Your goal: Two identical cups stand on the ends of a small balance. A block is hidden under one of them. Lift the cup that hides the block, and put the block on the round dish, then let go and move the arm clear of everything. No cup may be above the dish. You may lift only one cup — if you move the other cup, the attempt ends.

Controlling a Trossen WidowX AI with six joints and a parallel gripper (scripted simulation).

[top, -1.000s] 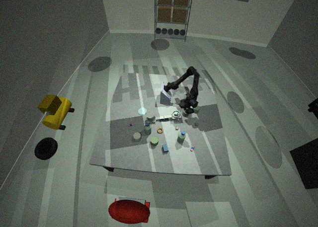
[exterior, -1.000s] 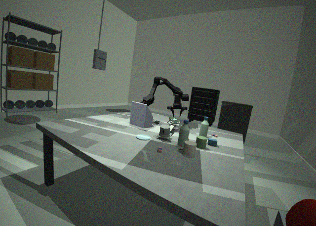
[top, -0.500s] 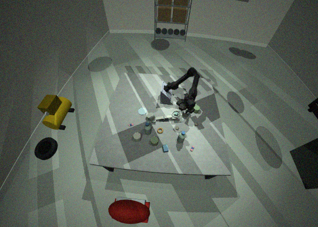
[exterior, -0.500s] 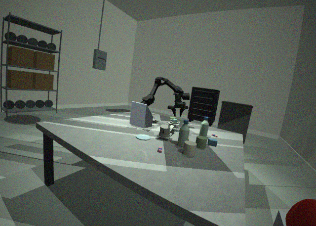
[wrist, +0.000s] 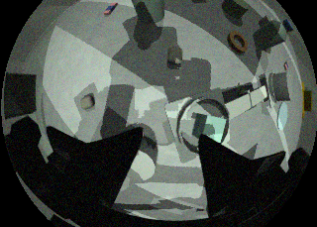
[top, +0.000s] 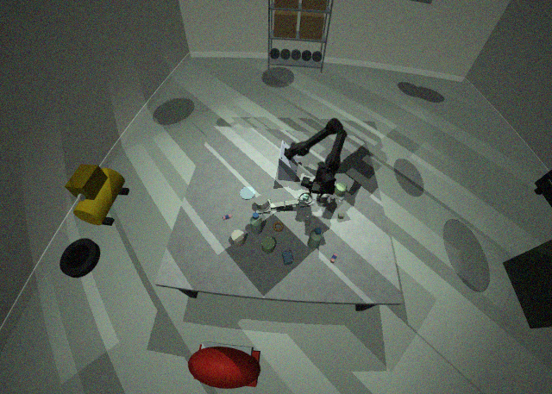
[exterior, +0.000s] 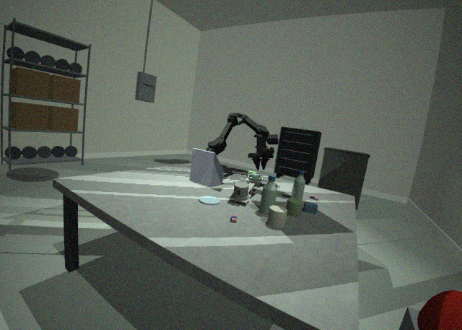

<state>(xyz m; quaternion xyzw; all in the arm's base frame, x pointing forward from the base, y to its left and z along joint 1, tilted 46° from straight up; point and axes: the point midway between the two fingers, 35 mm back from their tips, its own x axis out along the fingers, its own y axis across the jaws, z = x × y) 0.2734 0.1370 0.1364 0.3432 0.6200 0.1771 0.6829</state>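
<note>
My gripper tip is now 42 cm to the left of the round pale-blue dish, 12 cm above it and 4 cm past it. The rest, counted from my gripper tip: blue block: 35 cm ahead, 11 cm to the right, 10 cm below; then cream cylinder: 41 cm to the right, 30 cm ahead, 9 cm below.
</note>
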